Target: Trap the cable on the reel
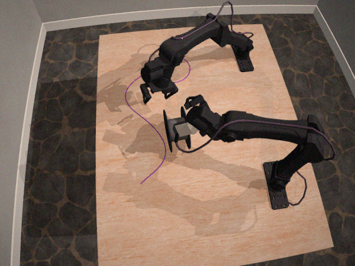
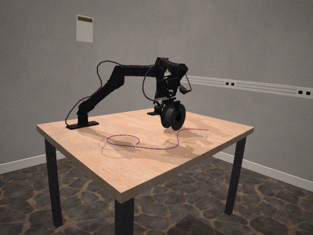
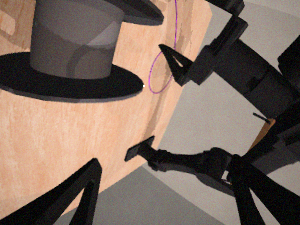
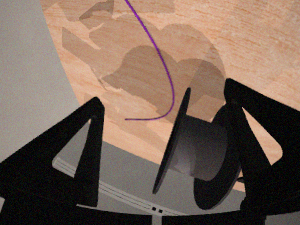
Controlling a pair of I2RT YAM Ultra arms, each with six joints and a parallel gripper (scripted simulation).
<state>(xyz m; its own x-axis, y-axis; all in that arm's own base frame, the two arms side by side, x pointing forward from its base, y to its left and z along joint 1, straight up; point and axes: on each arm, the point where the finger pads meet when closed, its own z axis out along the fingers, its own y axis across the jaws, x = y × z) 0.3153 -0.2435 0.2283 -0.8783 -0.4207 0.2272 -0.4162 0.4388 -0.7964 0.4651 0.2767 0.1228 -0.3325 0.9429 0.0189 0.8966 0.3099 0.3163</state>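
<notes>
Right now the black reel is 70 mm behind my right hand, 130 mm to the left of it and 40 mm below it.
</notes>
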